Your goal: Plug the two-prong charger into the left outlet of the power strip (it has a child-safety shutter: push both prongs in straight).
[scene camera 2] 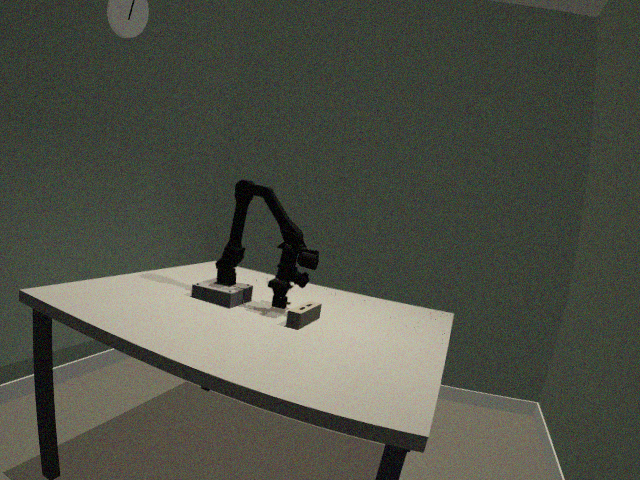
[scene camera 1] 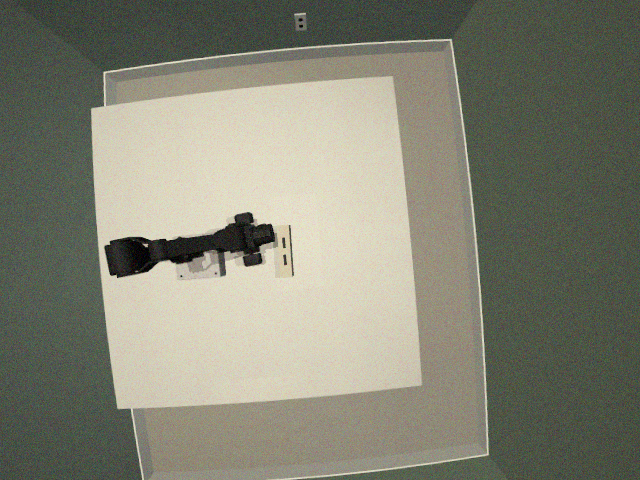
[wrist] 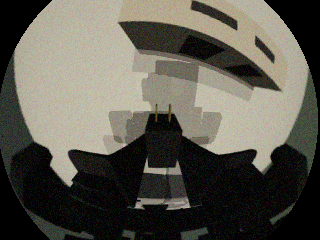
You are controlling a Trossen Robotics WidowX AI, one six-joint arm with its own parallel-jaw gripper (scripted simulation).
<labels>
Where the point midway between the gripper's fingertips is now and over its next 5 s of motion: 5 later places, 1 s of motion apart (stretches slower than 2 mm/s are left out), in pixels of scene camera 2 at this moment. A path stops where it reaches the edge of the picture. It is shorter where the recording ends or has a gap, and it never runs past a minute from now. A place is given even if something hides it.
My gripper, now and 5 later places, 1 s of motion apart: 279, 304; 281, 308; 288, 310; 289, 310; 289, 311; 290, 311
</labels>
